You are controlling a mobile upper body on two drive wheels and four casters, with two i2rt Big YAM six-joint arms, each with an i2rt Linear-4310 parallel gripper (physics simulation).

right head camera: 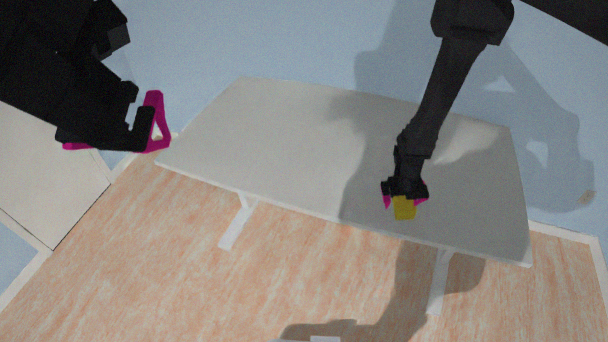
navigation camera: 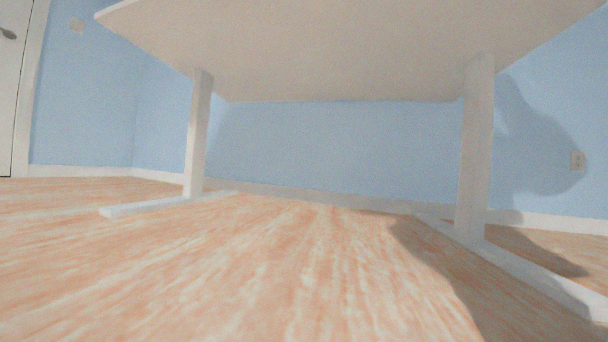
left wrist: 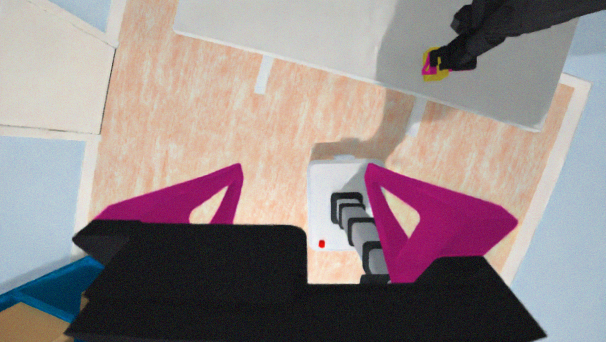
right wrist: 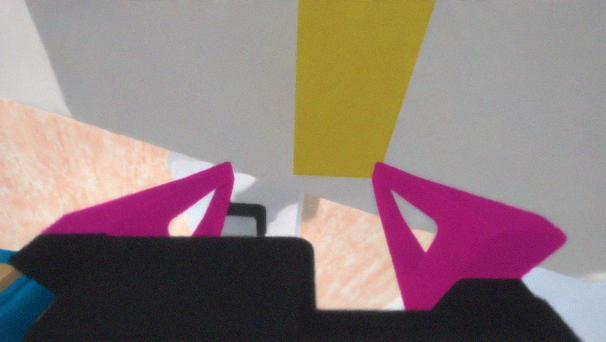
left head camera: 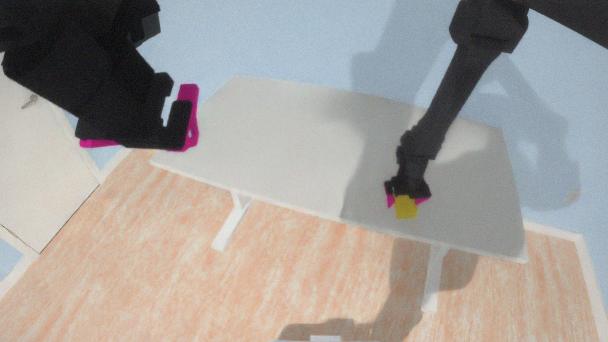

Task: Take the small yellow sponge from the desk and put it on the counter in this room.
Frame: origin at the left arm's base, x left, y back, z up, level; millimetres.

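Seen in the pictures: left gripper, between the fingertips: (right head camera: 140,141) (left wrist: 303,170) (left head camera: 162,139); right gripper, between the fingertips: (right head camera: 400,205) (left wrist: 435,70) (right wrist: 303,170) (left head camera: 402,204).
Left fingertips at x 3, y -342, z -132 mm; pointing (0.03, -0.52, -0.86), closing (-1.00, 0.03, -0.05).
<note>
A point is followed by its place in that frame.
The small yellow sponge (left head camera: 406,209) {z -645, x -455, y -629 mm} (right head camera: 405,210) {z -645, x -458, y -629 mm} (left wrist: 435,78) {z -667, x -463, y -626 mm} (right wrist: 357,90) {z -645, x -466, y -686 mm} is on the white desk (left head camera: 275,145) {z -690, x -10, y -969 mm} (right head camera: 280,145) {z -690, x -24, y -969 mm} (left wrist: 300,30) {z -690, x 29, y -836 mm} (right wrist: 175,75) {z -690, x -342, y -675 mm} (navigation camera: 325,50) {z -715, x -306, y -939 mm}, near its front edge. My right gripper (left head camera: 404,202) {z -633, x -440, y -637 mm} (right head camera: 403,202) {z -633, x -440, y -637 mm} (left wrist: 435,70) {z -633, x -440, y -637 mm} (right wrist: 303,170) {z -633, x -440, y -637 mm} is open at the sponge and partly covers it in the head views. In the right wrist view the sponge's near end is by the fingertips, closer to the right-hand finger, whose tip meets its edge; height and contact are unclear. My left gripper (left wrist: 303,170) {z -132, x 3, y -342 mm} is open and empty, away from the sponge. The counter cannot be made out.
White desk legs (left head camera: 434,280) (navigation camera: 475,150) {z -1072, x -849, y -807 mm} (left wrist: 262,75) stand on the wood floor. A cream door (left head camera: 45,165) {z -924, x 1750, y -1084 mm} (left wrist: 50,75) {z -1055, x 1787, y -970 mm} is at the left. Blue walls (navigation camera: 325,145) {z -1015, x -429, y -1398 mm} stand behind the desk. A blue container (left wrist: 65,285) (right wrist: 30,305) shows at the lower left of the wrist views.
</note>
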